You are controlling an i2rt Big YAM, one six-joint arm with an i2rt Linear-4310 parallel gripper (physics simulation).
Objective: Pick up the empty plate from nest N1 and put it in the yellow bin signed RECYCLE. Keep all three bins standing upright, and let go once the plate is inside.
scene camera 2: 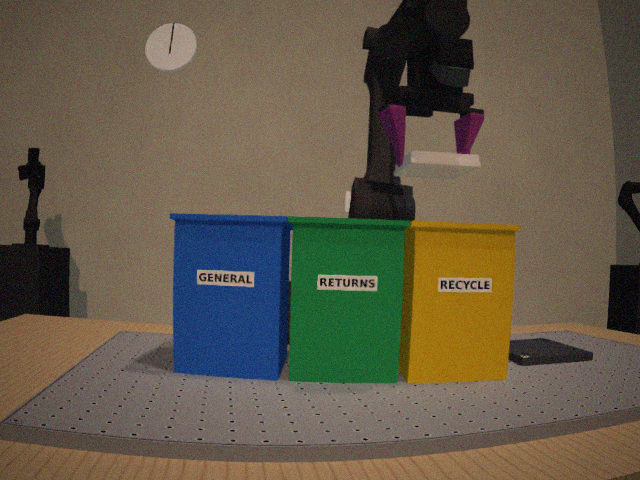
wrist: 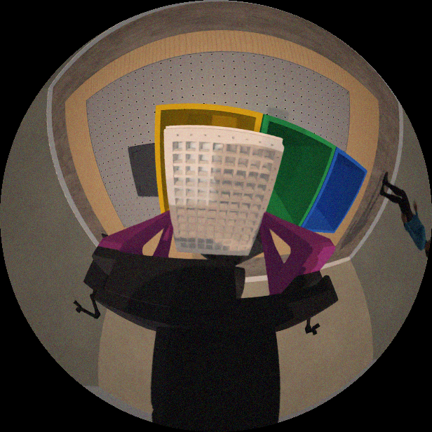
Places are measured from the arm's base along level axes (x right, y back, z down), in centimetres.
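Where they show: gripper, between the fingertips: [scene camera 2: 432,168].
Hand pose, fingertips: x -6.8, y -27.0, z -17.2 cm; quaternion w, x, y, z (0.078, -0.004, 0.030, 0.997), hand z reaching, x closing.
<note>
After its pixels a point has its place.
My gripper [scene camera 2: 433,157] @(z -17.2, x -6.8, y -27.0 cm) [wrist: 216,215] has magenta fingers and is shut on a white plate with square wells [scene camera 2: 443,161] @(z -16.8, x -6.9, y -34.8 cm) [wrist: 225,175]. The plate is held by its two sides, roughly level, above the rim of the yellow bin signed RECYCLE [scene camera 2: 460,320] @(z 1.1, x -9.1, y -36.6 cm) [wrist: 210,108]. In the wrist view the plate covers much of that bin's opening, and its right edge reaches over the border with the green bin. The yellow bin stands upright. Nest N1 cannot be told in these views.
The green RETURNS bin [scene camera 2: 345,330] @(z 2.3, x 3.8, y -37.1 cm) [wrist: 300,170] and the blue GENERAL bin [scene camera 2: 230,325] @(z 2.3, x 16.2, y -37.6 cm) [wrist: 340,187] stand upright in a row beside the yellow one. A dark flat block [scene camera 2: 550,351] @(z 7.1, x -25.9, y -24.5 cm) [wrist: 144,170] lies on the grey perforated board [scene camera 2: 217,418] @(z 8.3, x 14.1, y -54.0 cm) [wrist: 210,75] on the yellow bin's other side.
</note>
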